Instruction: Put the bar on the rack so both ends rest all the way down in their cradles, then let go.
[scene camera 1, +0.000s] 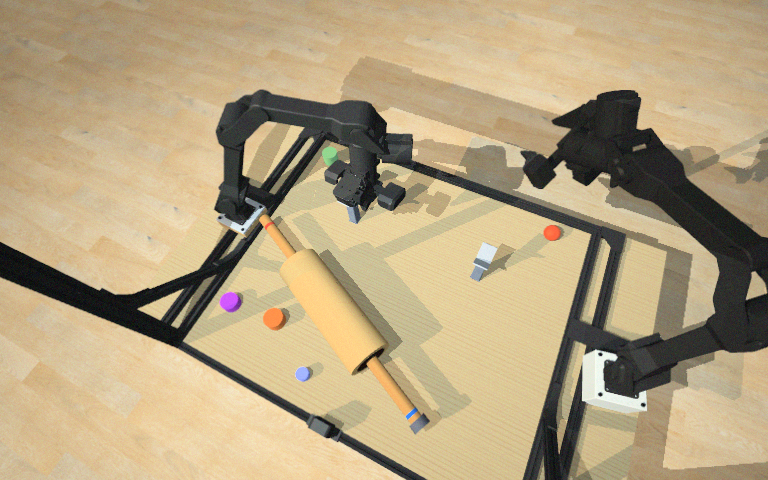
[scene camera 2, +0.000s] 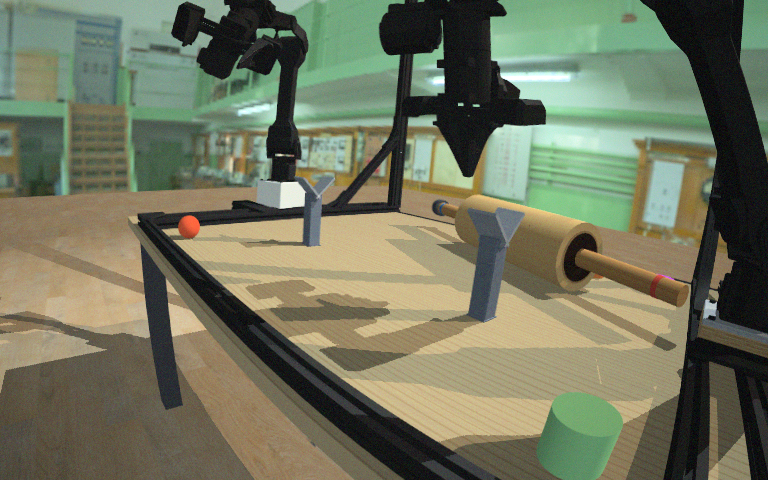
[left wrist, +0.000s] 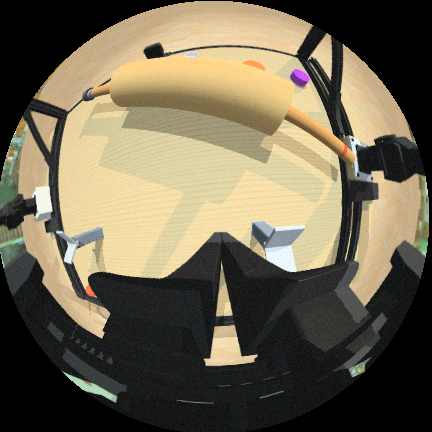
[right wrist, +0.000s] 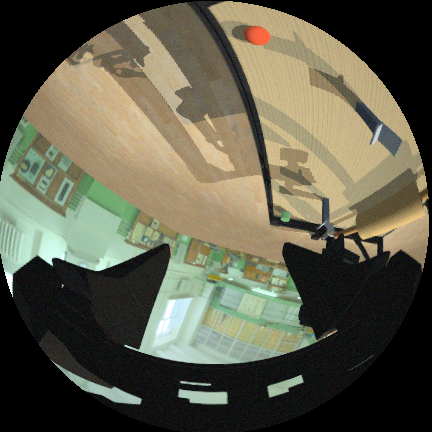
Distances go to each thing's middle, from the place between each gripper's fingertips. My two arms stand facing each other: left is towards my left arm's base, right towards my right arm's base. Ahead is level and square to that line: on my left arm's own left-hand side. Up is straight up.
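Scene:
My right gripper: 290 mm above the green cylinder (scene camera 2: 581, 429), 550 mm to the right of it, 40 mm past it.
Green cylinder: 130 mm below my left hand, 200 mm ahead of it, 240 mm to the left of it.

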